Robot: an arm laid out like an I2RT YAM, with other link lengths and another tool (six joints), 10 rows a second.
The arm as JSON. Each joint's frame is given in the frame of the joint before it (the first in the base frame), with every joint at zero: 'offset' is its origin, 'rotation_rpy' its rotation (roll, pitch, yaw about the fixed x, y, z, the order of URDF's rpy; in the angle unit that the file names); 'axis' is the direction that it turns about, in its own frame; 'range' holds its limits. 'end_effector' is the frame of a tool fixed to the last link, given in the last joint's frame.
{
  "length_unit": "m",
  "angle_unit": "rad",
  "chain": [
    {
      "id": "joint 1",
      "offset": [
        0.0,
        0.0,
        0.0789
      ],
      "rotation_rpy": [
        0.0,
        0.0,
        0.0
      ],
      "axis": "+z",
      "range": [
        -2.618,
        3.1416
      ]
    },
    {
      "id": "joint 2",
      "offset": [
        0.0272,
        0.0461,
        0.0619
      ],
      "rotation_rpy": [
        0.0,
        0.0,
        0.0
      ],
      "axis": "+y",
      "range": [
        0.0,
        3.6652
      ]
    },
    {
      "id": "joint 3",
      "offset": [
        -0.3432,
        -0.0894,
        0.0
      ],
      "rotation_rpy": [
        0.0,
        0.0,
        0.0
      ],
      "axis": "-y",
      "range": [
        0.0,
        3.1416
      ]
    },
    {
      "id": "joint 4",
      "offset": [
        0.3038,
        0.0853,
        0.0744
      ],
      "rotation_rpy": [
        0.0,
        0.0,
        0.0
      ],
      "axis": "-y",
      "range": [
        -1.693,
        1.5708
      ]
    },
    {
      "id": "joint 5",
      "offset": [
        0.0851,
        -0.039,
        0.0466
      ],
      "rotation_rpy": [
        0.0,
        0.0,
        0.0
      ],
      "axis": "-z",
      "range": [
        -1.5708,
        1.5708
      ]
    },
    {
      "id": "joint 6",
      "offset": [
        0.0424,
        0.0,
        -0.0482
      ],
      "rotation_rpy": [
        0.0,
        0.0,
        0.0
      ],
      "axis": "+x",
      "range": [
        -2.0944,
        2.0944
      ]
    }
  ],
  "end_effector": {
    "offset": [
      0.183,
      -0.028,
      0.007
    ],
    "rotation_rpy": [
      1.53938,
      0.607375,
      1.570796
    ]
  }
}
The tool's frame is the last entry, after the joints.
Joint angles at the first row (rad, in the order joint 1, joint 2, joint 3, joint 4, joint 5, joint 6):
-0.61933, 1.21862, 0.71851, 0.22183, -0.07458, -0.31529
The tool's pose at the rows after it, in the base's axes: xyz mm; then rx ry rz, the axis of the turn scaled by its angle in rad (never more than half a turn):
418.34 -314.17 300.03 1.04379 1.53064 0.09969
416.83 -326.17 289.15 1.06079 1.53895 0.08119
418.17 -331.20 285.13 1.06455 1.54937 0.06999
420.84 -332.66 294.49 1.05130 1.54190 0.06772
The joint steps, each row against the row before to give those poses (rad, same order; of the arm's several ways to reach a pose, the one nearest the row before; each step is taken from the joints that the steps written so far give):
-0.01984, 0.03816, 0.01260, 0.00267, -0.00802, -0.01106
-0.02136, 0.03128, 0.00039, 0.01410, -0.00266, -0.01068
-0.00573, 0.01791, 0.00876, -0.00153, 0.00113, -0.01031
-0.00001, 0.00039, 0.01754, -0.00341, -0.00191, -0.00457

